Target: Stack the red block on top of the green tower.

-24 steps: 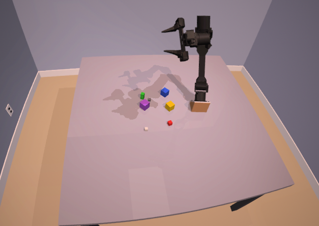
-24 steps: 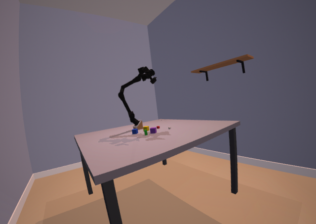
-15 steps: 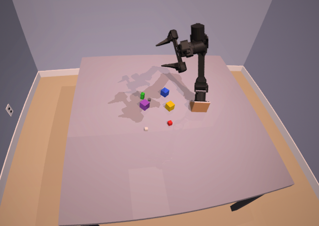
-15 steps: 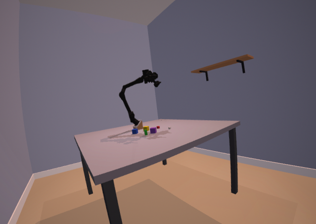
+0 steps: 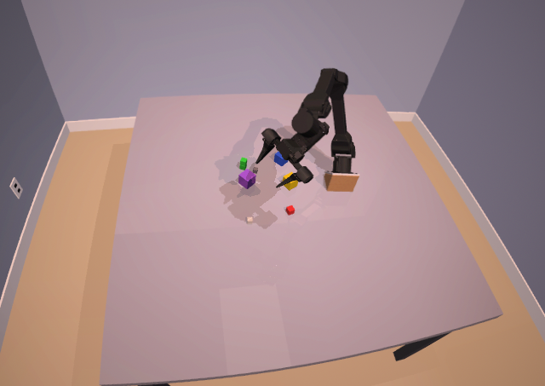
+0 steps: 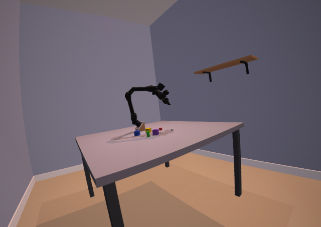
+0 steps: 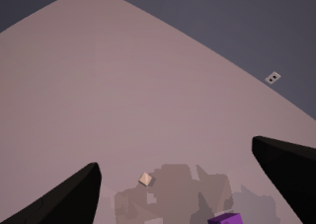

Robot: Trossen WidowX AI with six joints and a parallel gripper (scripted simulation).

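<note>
My gripper tip is 12 cm past the red block, 4 cm to the left of it and 25 cm above it. The rest, counted from my gripper tip: white block: 3 cm ahead, 3 cm to the right, 25 cm below; then purple cube: 21 cm to the right, 24 cm below; then yellow cube: 16 cm behind, 17 cm to the right, 24 cm below.
</note>
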